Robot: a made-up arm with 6 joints.
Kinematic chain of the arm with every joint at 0, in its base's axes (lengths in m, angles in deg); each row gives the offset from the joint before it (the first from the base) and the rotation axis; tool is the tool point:
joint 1: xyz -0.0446 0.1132 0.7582 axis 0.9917 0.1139 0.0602
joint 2: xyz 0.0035 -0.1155 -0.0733 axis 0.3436 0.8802 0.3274
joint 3: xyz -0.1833 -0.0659 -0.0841 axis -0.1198 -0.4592 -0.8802
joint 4: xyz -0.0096 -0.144 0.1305 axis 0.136 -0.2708 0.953
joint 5: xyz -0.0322 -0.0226 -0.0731 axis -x
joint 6: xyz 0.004 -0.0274 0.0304 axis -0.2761 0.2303 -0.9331
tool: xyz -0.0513 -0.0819 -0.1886
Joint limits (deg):
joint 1: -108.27..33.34
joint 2: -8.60..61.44
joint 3: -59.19..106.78
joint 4: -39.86..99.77
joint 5: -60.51..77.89
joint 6: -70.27..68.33
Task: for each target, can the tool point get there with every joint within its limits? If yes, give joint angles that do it. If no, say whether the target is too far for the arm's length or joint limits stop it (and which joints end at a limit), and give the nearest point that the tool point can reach.
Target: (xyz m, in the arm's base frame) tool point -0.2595 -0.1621 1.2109
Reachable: yes | joints -85.99 28.30 -32.37 -9.82 17.82 -8.46
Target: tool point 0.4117 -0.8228 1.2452
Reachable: no: too far | nearest point -0.0369 -0.3921 0.9939 | short by 0.671 m
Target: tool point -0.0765 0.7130 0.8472
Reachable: no: joint limits stop it (at a limit: joint 1, joint 2, joint 3, joint 4, joint 5) | nearest point -0.2693 0.4136 1.0656 | short by 0.418 m
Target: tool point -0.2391 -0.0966 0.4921
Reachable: yes | joints 9.20 14.85 0.54 41.24 -37.20 -53.24
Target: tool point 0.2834 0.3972 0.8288
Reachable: no: joint limits stop it (at a limit: joint 1, joint 2, joint 4, joint 5) | nearest point 0.0182 0.1015 0.9904 | short by 0.429 m
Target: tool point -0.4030 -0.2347 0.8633
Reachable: yes | joints -24.64 41.58 -0.95 -1.17 -49.55 56.97
